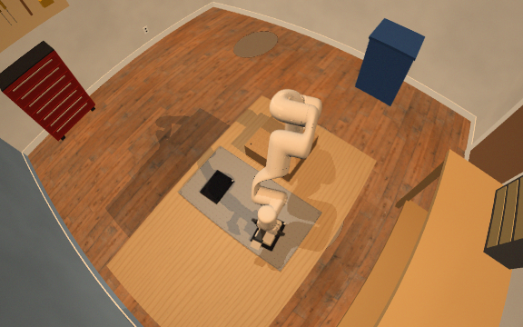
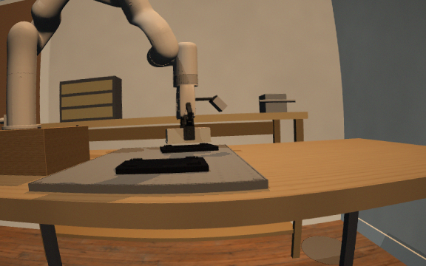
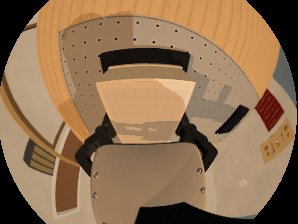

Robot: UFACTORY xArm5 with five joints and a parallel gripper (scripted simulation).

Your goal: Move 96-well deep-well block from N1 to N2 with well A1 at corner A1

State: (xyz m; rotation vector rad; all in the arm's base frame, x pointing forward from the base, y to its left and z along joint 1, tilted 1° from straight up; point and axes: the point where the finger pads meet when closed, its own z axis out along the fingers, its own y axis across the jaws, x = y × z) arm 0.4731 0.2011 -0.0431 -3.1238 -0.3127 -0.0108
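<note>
Right now my hand is right at the deep-well block.
</note>
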